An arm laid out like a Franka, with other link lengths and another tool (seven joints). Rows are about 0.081 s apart.
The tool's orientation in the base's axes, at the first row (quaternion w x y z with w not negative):
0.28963, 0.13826, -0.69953, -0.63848
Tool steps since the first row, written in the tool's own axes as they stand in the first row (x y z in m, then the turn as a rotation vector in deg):
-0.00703, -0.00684, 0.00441, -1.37, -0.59, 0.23
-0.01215, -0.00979, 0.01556, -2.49, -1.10, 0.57
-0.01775, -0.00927, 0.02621, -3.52, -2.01, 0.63
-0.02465, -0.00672, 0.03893, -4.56, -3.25, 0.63
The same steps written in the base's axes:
0.00181, 0.00654, -0.00834, 0.85, 0.87, -0.89
-0.00113, 0.01806, -0.01257, 1.45, 1.70, -1.65
-0.00279, 0.02995, -0.01353, 2.07, 2.20, -2.77
-0.00426, 0.04456, -0.01284, 2.68, 2.60, -4.22

